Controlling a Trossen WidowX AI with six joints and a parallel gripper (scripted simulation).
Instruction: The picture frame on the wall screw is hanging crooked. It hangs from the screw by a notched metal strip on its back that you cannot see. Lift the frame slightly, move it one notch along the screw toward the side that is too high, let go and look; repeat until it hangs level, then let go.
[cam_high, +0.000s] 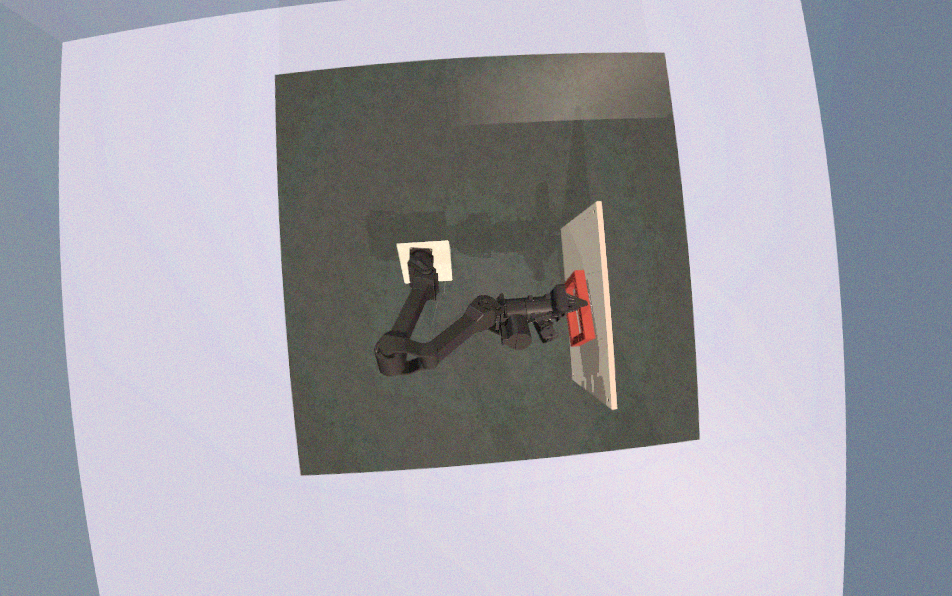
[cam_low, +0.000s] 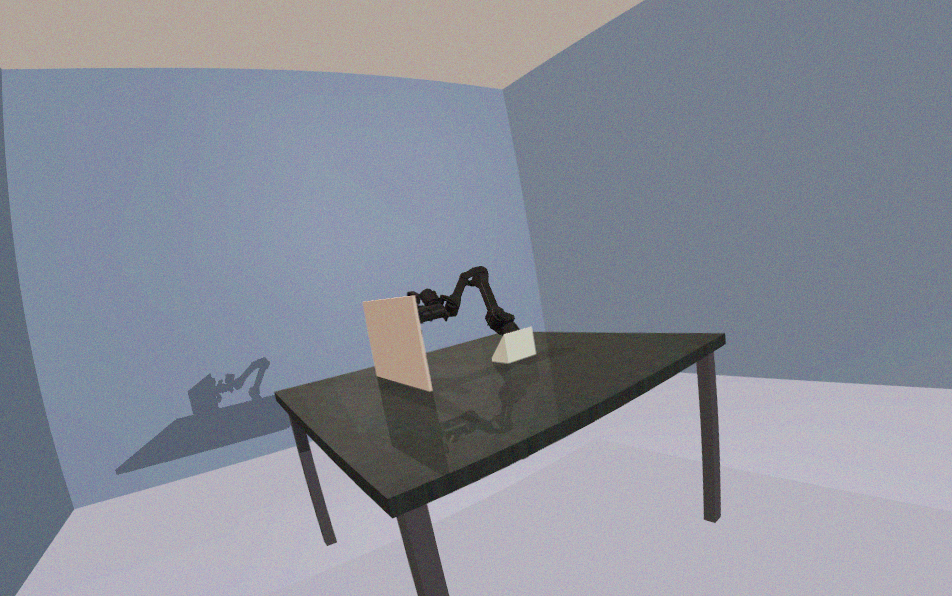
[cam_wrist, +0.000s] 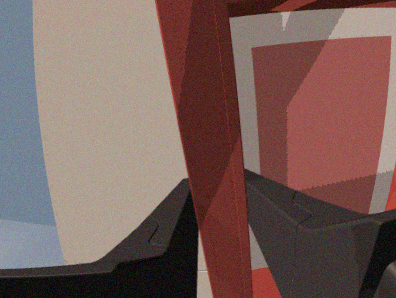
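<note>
The picture frame lies 50 mm below my gripper tip and 10 mm to the right of it. Also, from my gripper tip: beige wall panel 70 mm below, 10 mm ahead.
</note>
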